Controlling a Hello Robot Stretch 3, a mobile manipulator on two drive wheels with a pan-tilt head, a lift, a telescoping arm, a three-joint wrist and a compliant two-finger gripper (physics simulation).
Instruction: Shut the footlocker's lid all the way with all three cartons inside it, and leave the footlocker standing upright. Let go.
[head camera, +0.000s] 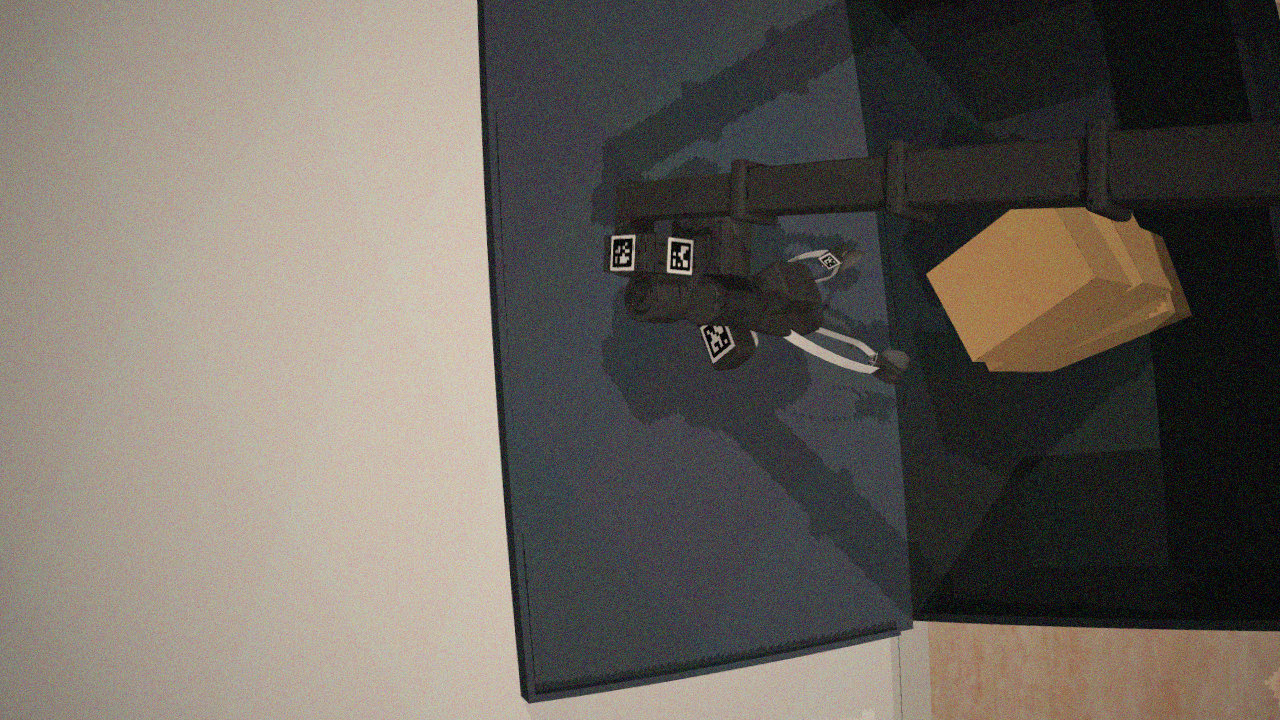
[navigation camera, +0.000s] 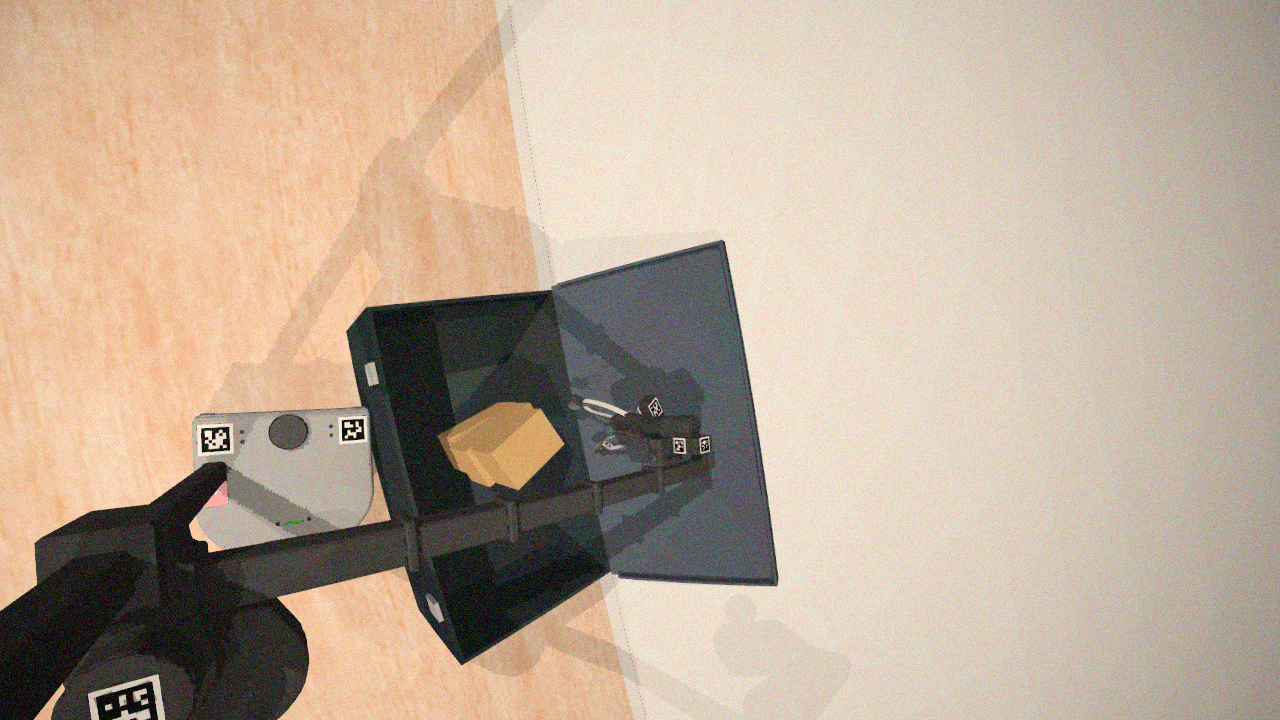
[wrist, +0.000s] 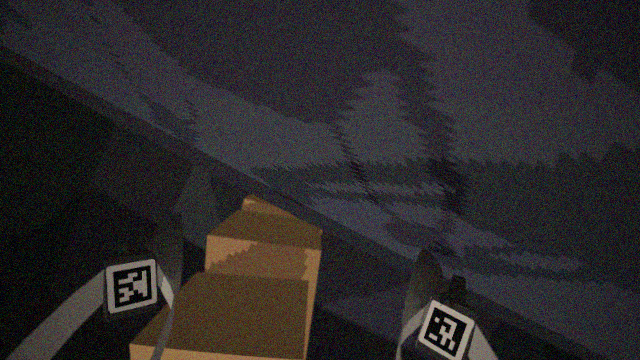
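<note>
The dark footlocker (head camera: 1221, 501) (navigation camera: 390, 456) stands upright and open. Its blue-grey lid (head camera: 608, 537) (navigation camera: 689, 313) (wrist: 280, 50) is swung back toward the wall, inner face showing. Tan cartons (head camera: 1020, 277) (navigation camera: 528, 447) (wrist: 250, 310) stand close together inside; they overlap in view, and the rearmost is mostly hidden. My gripper (head camera: 870, 311) (navigation camera: 588, 425) (wrist: 298, 258) is open and holds nothing. It is in front of the lid's inner face, with its fingertips toward the hinge side and the cartons. Whether the wrist touches the lid cannot be told.
My telescoping arm (head camera: 984, 174) (navigation camera: 313, 559) reaches across the open footlocker beside the cartons. My grey base (navigation camera: 313, 474) is close to the front wall of the footlocker. A pale wall (head camera: 250, 358) (navigation camera: 984, 313) rises behind the lid. The floor (navigation camera: 223, 179) is light wood.
</note>
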